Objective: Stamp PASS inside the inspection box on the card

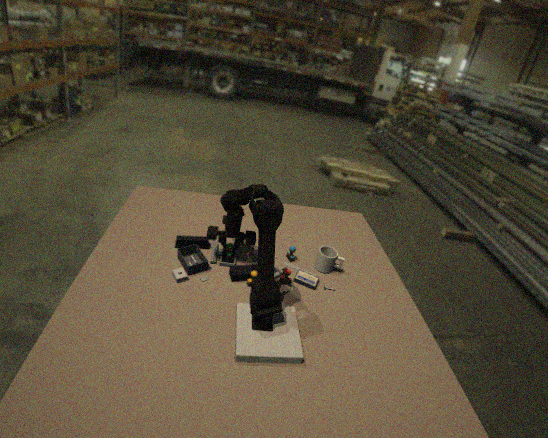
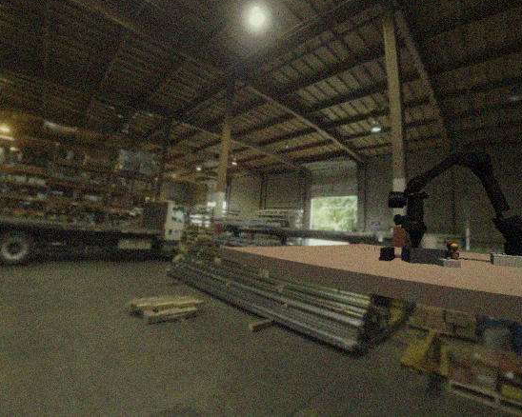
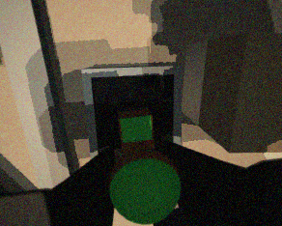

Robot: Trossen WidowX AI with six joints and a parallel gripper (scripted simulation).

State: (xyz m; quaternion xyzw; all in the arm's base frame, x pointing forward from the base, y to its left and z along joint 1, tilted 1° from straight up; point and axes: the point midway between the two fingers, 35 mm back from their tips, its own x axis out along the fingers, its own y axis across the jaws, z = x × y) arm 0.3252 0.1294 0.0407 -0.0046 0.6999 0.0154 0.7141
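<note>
Now: the green-knobbed stamp right at my gripper tip. Round my gripper tip: tan box (30 mm ahead, 80 mm to the right, 20 mm below); black block (90 mm behind, 70 mm to the right, 20 mm below); ink pad (30 mm below).
</note>
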